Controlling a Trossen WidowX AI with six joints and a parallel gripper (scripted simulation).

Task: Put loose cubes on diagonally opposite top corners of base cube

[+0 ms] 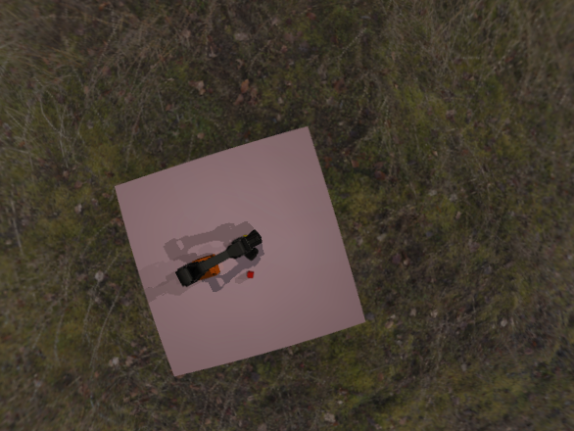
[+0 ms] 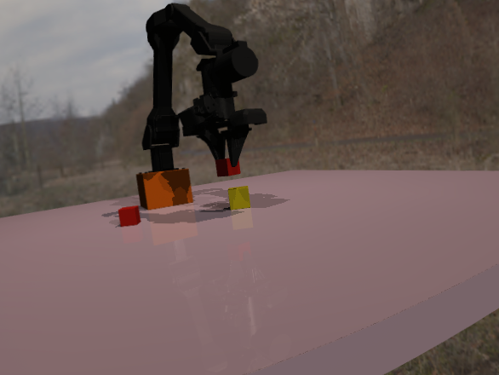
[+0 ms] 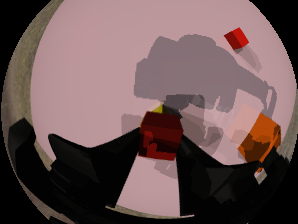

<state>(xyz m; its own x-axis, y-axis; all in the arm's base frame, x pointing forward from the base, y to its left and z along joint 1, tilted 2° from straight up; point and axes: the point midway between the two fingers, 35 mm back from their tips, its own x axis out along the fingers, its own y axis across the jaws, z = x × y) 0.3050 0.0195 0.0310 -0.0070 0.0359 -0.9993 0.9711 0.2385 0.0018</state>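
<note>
My gripper tip is now 1 cm past the yellow cube, 2 cm to the right of it and 6 cm above it. From my gripper tip the other things lie so: red cube: right at my gripper tip.
</note>
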